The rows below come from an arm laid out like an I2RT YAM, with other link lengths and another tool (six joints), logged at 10 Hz.
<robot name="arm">
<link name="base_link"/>
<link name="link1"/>
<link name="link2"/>
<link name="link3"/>
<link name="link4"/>
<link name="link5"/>
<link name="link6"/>
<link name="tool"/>
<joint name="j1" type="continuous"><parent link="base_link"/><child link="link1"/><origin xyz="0 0 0.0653"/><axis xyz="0 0 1"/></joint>
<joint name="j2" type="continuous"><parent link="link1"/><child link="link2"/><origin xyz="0.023 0.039 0.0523"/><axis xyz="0 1 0"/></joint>
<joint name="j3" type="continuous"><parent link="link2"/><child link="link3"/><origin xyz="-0.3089 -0.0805 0"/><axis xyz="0 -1 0"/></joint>
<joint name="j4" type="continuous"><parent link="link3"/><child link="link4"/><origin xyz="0.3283 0.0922 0.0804"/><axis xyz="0 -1 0"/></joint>
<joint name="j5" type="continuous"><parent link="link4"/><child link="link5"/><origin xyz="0.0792 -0.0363 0.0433"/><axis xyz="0 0 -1"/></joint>
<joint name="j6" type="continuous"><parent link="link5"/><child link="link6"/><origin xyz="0.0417 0 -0.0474"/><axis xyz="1 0 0"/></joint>
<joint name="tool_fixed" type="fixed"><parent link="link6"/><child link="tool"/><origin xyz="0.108 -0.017 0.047" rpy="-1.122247 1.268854 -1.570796"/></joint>
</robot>
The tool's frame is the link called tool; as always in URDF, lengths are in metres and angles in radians. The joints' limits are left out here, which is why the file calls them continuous.
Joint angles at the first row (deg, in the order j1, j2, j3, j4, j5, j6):
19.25 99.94 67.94 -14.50 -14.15 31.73
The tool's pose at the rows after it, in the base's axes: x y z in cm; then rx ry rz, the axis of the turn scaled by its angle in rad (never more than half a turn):
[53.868, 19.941, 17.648, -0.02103, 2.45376, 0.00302]
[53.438, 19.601, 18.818, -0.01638, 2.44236, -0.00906]
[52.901, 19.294, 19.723, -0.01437, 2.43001, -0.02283]
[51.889, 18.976, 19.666, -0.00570, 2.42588, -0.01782]
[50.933, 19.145, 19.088, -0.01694, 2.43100, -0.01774]
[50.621, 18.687, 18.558, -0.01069, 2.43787, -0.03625]
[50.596, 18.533, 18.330, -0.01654, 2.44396, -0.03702]
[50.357, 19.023, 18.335, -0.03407, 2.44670, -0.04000]
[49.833, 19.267, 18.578, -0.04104, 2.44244, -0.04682]
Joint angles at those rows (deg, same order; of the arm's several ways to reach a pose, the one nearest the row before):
19.25 98.44 67.85 -15.20 -13.27 31.64
19.25 96.77 67.76 -16.34 -12.57 31.47
19.34 95.11 67.24 -17.05 -11.78 31.20
19.42 93.09 64.78 -16.18 -11.69 31.64
19.95 91.94 62.76 -15.65 -11.60 31.64
19.78 91.58 61.79 -15.65 -10.99 31.55
19.51 91.67 61.70 -15.91 -11.34 31.20
20.12 91.67 61.87 -16.43 -11.16 30.94
20.74 90.80 61.35 -16.70 -10.55 30.94

